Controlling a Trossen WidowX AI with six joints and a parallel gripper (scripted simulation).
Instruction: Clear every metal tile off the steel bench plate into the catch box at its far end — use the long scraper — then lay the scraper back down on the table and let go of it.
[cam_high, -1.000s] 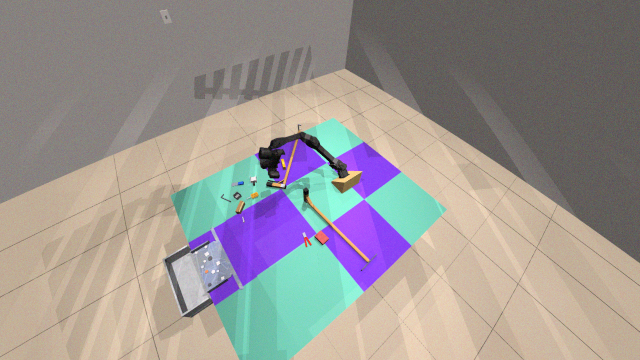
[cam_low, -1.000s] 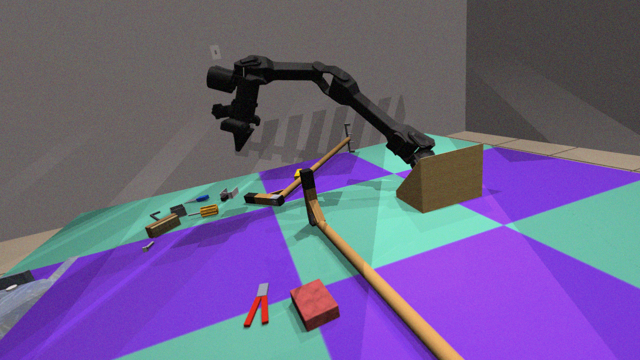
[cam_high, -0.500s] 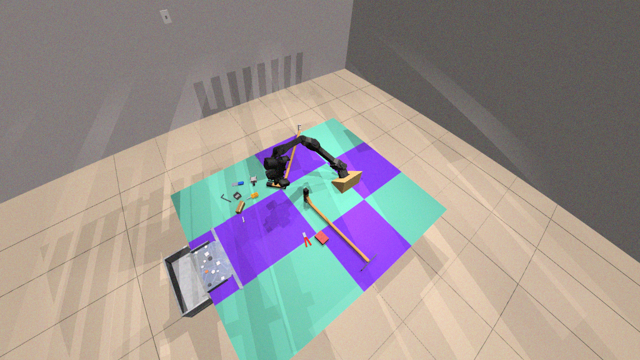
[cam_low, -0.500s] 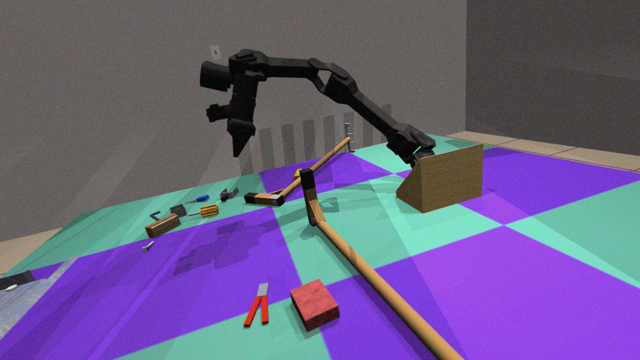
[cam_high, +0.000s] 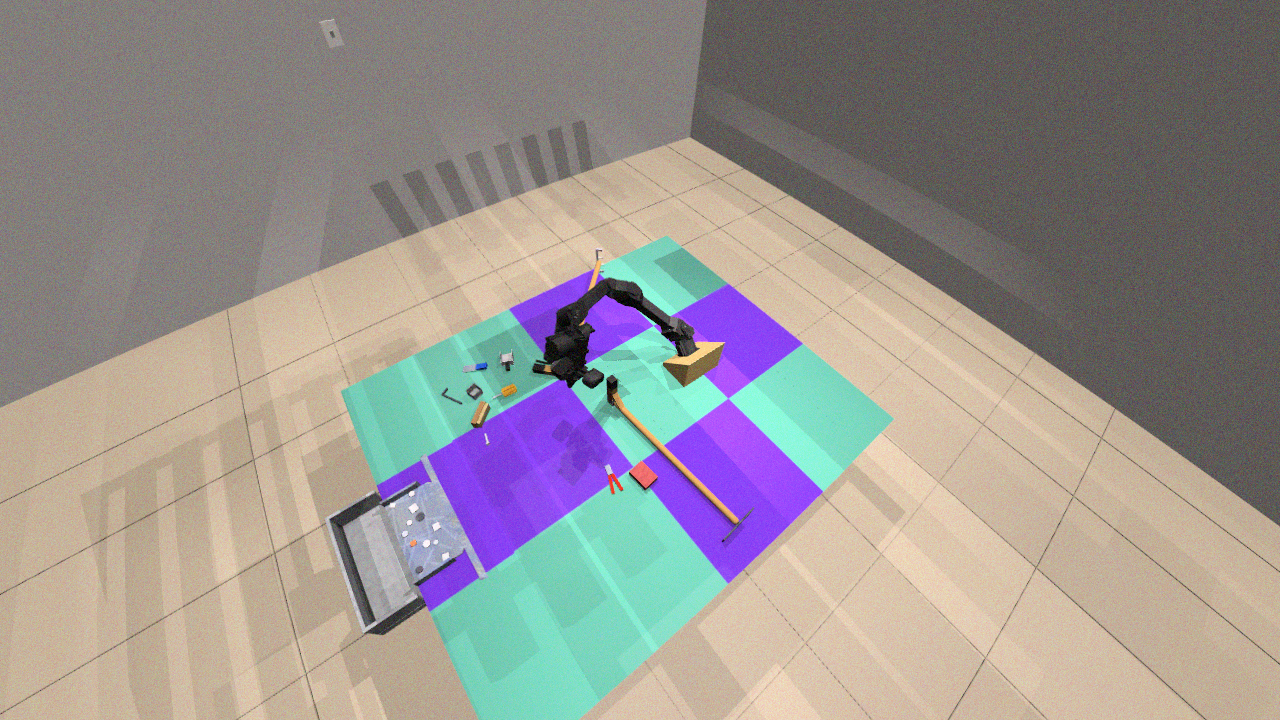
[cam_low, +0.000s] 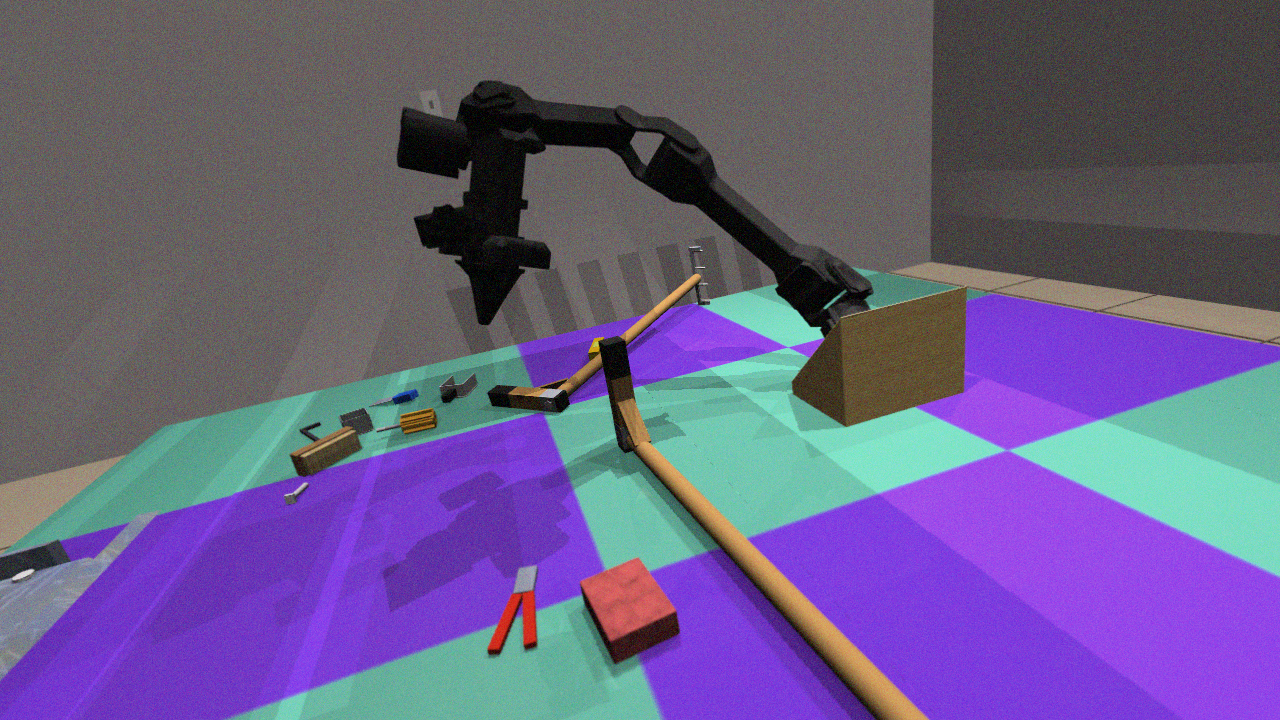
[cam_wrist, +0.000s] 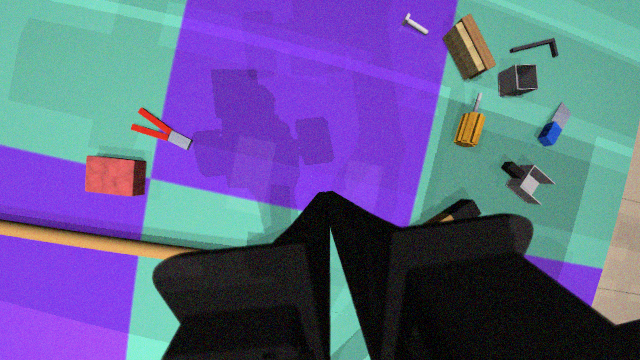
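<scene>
The long scraper lies 15 cm behind my gripper tip, 31 cm to the left of it and 13 cm below it. Round my gripper tip: red block 5 cm behind, 31 cm to the left, 18 cm below; then wooden block 25 cm ahead, 20 cm to the right, 18 cm below; then orange screwdriver 14 cm ahead, 23 cm to the right, 18 cm below.
</scene>
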